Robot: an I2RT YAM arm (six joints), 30 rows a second.
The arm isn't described. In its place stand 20 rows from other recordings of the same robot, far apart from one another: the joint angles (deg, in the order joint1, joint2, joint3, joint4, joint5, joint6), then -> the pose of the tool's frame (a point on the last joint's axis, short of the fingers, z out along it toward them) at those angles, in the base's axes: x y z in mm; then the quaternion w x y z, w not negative.
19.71 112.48 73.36 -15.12 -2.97 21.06 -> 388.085 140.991 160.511 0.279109 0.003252 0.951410 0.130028
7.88 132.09 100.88 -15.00 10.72 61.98 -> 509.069 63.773 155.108 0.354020 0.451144 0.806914 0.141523
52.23 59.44 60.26 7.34 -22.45 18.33 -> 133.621 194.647 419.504 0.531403 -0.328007 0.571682 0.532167
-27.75 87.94 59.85 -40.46 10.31 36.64 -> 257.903 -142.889 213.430 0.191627 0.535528 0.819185 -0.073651
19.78 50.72 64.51 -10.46 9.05 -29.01 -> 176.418 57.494 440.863 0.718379 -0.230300 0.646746 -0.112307
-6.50 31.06 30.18 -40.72 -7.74 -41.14 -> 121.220 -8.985 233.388 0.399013 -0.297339 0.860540 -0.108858
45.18 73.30 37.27 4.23 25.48 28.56 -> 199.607 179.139 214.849 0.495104 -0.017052 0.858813 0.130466
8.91 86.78 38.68 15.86 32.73 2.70 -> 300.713 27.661 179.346 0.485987 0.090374 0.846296 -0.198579
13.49 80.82 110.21 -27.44 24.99 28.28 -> 264.220 47.919 550.247 0.709485 0.241603 0.652845 0.109779
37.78 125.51 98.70 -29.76 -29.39 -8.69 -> 366.243 305.988 183.805 0.208271 -0.432517 0.822499 0.305037
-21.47 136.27 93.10 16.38 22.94 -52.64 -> 484.258 -205.372 124.004 0.307824 -0.123869 0.831982 -0.444642
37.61 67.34 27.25 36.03 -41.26 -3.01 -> 179.654 168.039 238.113 0.532384 -0.462914 0.558858 0.435839
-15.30 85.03 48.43 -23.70 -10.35 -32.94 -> 275.243 -68.667 183.905 0.268588 -0.170449 0.947732 -0.024732
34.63 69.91 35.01 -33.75 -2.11 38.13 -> 167.505 117.277 168.416 0.138378 0.026596 0.982173 0.124420
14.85 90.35 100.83 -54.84 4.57 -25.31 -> 319.598 81.806 404.510 0.382566 -0.301684 0.870320 -0.071921
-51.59 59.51 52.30 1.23 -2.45 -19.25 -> 153.788 -191.512 358.357 0.554479 0.193135 0.717455 -0.374847
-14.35 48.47 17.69 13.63 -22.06 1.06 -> 185.829 -33.739 205.756 0.596700 -0.006689 0.797871 0.085471
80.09 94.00 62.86 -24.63 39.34 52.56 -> 80.100 327.353 217.570 0.405898 -0.117920 0.897670 0.124618
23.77 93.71 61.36 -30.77 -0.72 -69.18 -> 297.903 131.694 198.784 0.216769 -0.706209 0.668739 -0.084074
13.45 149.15 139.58 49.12 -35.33 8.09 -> 557.033 154.386 332.924 0.822635 -0.293201 0.392799 0.288121
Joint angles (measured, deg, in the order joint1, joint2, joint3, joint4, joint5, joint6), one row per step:
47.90 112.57 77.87 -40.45 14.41 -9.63
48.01 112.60 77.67 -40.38 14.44 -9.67
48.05 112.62 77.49 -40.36 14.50 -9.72
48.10 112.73 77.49 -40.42 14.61 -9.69
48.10 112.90 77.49 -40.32 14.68 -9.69
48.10 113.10 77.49 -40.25 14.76 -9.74
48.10 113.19 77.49 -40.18 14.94 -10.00
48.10 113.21 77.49 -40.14 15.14 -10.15
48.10 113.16 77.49 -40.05 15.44 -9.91
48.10 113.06 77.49 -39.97 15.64 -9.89
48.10 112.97 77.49 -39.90 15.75 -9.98
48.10 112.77 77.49 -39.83 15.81 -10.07
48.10 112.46 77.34 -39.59 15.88 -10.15
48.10 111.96 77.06 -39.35 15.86 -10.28
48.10 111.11 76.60 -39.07 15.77 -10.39
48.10 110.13 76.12 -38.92 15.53 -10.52
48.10 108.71 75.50 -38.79 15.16 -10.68
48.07 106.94 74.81 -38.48 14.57 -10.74
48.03 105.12 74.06 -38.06 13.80 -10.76
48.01 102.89 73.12 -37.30 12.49 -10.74
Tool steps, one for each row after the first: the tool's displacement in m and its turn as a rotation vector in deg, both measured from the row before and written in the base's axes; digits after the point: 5 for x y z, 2 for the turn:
-0.00088 0.00010 -0.00107 -0.15 0.08 0.14
-0.00055 -0.00026 -0.00093 -0.19 0.08 0.07
-0.00021 0.00017 -0.00071 -0.19 0.03 -0.01
0.00024 0.00021 -0.00102 -0.10 0.00 -0.02
0.00022 0.00018 -0.00123 -0.17 0.03 0.03
0.00021 0.00007 -0.00051 -0.22 -0.12 0.20
0.00014 -0.00002 -0.00008 -0.17 -0.16 0.09
0.00021 -0.00003 0.00041 0.00 -0.31 -0.30
0.00013 -0.00003 0.00071 0.01 -0.26 -0.07
0.00008 0.00000 0.00062 0.02 -0.19 0.06
0.00000 -0.00005 0.00132 0.13 -0.22 0.07
-0.00019 -0.00028 0.00141 0.22 -0.32 0.06
-0.00064 -0.00069 0.00200 0.31 -0.29 0.13
-0.00125 -0.00131 0.00338 0.51 -0.38 0.13
-0.00162 -0.00159 0.00397 0.59 -0.27 0.19
-0.00236 -0.00229 0.00596 0.87 -0.36 0.26
-0.00259 -0.00265 0.00775 1.38 -0.52 0.21
-0.00278 -0.00279 0.00766 1.58 -0.46 0.24
-0.00362 -0.00303 0.00921 2.35 -0.47 0.45

